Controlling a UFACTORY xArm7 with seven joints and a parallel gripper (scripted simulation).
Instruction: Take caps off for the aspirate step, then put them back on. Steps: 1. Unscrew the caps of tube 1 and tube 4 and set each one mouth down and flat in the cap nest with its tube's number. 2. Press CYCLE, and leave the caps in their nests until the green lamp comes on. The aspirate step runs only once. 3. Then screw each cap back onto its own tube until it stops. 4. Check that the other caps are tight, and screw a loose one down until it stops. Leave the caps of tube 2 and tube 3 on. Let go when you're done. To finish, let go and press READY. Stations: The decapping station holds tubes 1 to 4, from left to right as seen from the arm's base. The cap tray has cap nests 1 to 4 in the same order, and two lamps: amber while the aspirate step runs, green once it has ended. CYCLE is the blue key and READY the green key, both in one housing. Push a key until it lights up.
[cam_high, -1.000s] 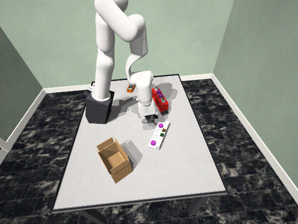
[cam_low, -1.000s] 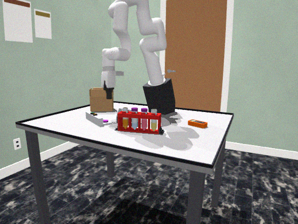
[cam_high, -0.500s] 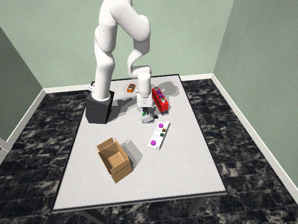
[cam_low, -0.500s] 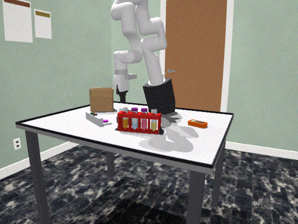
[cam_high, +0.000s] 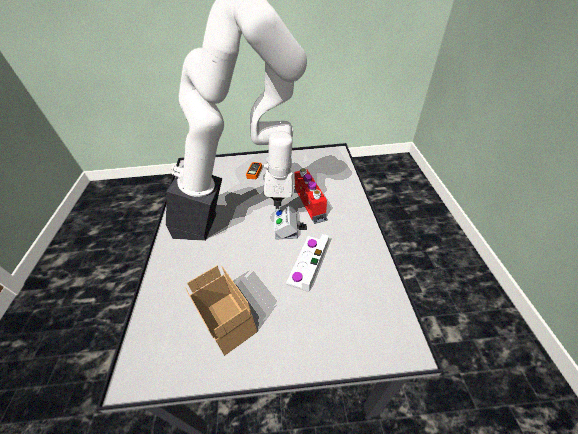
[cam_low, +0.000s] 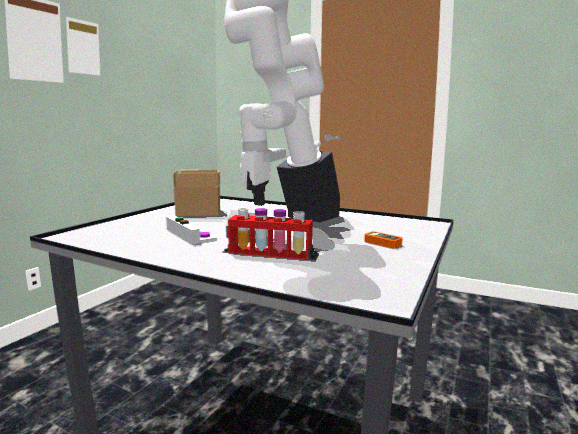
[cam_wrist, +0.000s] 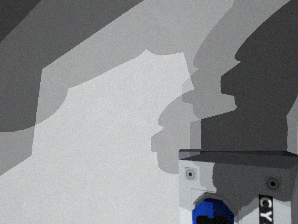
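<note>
The blue key lies 5 cm below my hand. Round my hand: green key 5 cm below, 4 cm to the right, 1 cm ahead; grey key housing 7 cm below, 2 cm to the right, 2 cm ahead; orange device 34 cm to the left, 18 cm behind, 11 cm below.
</note>
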